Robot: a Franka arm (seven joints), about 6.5 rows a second.
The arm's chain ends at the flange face. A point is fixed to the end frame.
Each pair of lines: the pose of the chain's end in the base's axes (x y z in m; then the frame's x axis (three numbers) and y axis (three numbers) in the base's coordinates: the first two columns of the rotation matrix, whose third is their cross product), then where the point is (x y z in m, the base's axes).
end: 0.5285 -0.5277 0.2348 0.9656 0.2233 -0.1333 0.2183 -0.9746 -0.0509
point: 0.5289 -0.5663 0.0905
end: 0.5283 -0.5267 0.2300 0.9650 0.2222 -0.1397 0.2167 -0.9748 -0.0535
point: 0.5276 -0.5651 0.0856
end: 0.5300 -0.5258 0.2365 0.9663 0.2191 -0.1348 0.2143 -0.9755 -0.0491
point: 0.5301 -0.5647 0.0923
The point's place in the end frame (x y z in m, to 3 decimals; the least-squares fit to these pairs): 0.011 0.045 0.142
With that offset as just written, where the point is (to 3 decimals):
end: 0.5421 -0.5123 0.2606 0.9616 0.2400 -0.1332 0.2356 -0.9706 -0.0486
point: 0.543 -0.551 0.116
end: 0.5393 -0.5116 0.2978 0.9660 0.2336 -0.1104 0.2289 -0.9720 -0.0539
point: 0.543 -0.549 0.153
